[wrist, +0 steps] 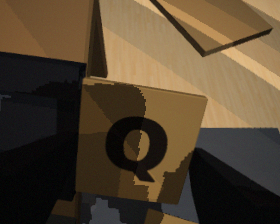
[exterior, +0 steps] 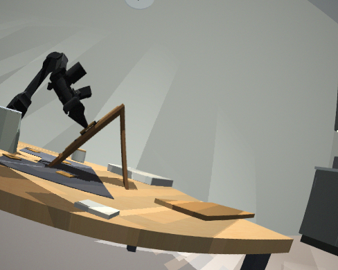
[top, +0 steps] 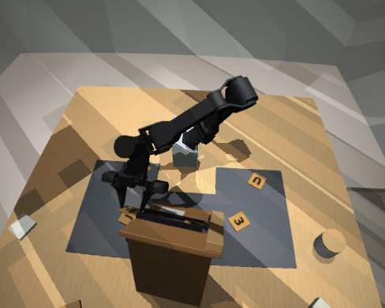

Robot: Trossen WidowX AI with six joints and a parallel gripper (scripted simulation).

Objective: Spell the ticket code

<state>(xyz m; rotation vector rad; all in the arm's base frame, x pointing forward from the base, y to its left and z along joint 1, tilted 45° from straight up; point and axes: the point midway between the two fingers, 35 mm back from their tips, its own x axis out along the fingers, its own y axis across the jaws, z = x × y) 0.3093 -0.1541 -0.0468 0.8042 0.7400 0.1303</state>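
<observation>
The tile marked 4 is 180 mm to the left of my gripper tip and 30 mm ahead of it. Also, from my gripper tip: q tile (right at my gripper tip); then dark mat (170 mm below, 140 mm to the left, 130 mm behind); then white ticket (110 mm to the left, 80 mm below, 40 mm behind).
</observation>
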